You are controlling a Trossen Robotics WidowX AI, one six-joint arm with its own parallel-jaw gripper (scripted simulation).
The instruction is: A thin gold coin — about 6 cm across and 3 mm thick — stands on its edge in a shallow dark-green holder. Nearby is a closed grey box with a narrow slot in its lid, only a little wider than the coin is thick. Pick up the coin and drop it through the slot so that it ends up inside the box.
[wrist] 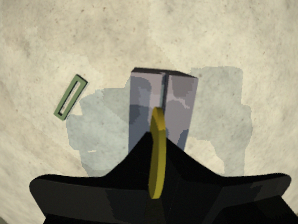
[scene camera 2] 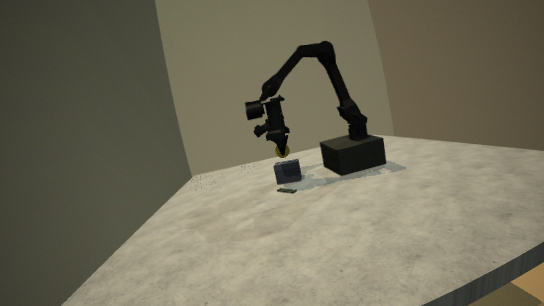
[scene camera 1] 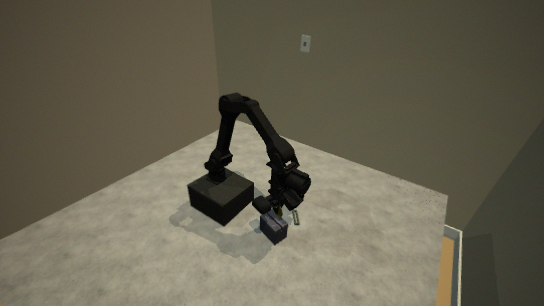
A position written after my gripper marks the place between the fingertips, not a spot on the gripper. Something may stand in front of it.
Scene:
My gripper point(scene camera 1: 276, 213) carries a gold coin point(wrist: 157, 124).

